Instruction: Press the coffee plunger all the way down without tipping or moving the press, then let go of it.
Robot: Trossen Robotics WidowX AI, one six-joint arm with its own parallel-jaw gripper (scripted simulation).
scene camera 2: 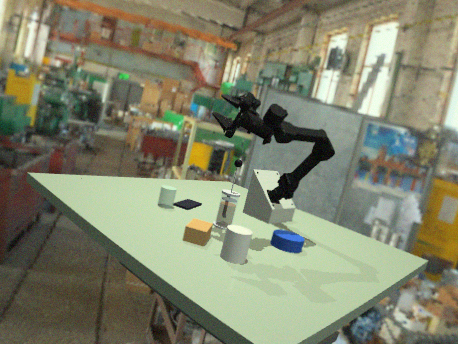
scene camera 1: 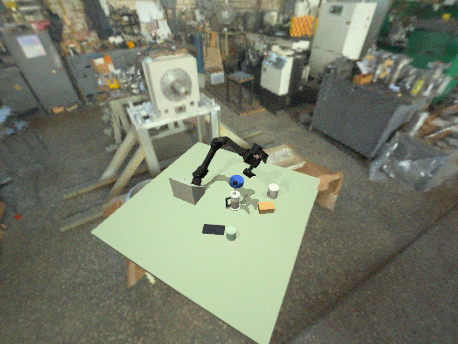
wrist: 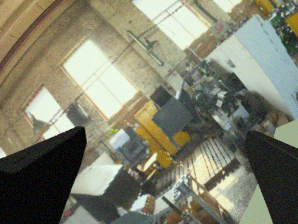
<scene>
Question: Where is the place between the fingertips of the gripper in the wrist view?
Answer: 169, 138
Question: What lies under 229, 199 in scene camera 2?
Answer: A coffee press.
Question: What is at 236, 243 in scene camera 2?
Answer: A white cylinder.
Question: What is the gripper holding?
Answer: Nothing.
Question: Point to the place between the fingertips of the gripper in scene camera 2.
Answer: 217, 104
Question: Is the gripper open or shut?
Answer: Open.
</scene>
